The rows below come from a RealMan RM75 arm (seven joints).
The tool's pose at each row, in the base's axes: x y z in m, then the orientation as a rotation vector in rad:
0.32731, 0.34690, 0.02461, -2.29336, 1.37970, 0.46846
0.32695, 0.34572, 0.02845, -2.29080, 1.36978, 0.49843
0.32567, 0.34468, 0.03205, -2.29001, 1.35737, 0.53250
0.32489, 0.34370, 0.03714, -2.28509, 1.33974, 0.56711
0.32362, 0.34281, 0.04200, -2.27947, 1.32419, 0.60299
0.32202, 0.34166, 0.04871, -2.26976, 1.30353, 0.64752
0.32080, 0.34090, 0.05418, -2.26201, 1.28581, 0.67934
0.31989, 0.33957, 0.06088, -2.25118, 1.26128, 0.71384
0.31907, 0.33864, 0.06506, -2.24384, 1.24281, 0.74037
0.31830, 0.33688, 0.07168, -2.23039, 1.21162, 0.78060
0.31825, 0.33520, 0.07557, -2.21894, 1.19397, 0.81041
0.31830, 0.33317, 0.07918, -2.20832, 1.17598, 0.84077
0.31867, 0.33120, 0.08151, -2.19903, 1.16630, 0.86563
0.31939, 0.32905, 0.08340, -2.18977, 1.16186, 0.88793
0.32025, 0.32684, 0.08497, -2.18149, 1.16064, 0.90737
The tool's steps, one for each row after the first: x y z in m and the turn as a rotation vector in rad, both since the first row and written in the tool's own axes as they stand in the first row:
-0.00115, 0.00012, -0.00386, -0.01020, -0.02041, -0.00070
-0.00270, 0.00105, -0.00739, -0.02346, -0.04282, -0.00269
-0.00480, 0.00123, -0.01219, -0.03307, -0.06931, -0.00703
-0.00708, 0.00186, -0.01671, -0.04370, -0.09583, -0.00951
-0.01021, 0.00256, -0.02293, -0.05521, -0.13040, -0.01274
-0.01285, 0.00297, -0.02791, -0.06265, -0.15648, -0.01677
-0.01553, 0.00313, -0.03425, -0.06832, -0.18789, -0.02407
-0.01724, 0.00350, -0.03825, -0.07386, -0.21130, -0.02961
-0.01950, 0.00373, -0.04476, -0.08059, -0.24906, -0.03955
-0.02016, 0.00377, -0.04894, -0.08602, -0.27567, -0.04282
-0.02038, 0.00393, -0.05308, -0.09269, -0.30211, -0.04634
-0.01987, 0.00400, -0.05611, -0.09890, -0.32208, -0.04561
-0.01886, 0.00392, -0.05888, -0.10472, -0.33882, -0.04182
-0.01758, 0.00379, -0.06142, -0.11023, -0.35244, -0.03663

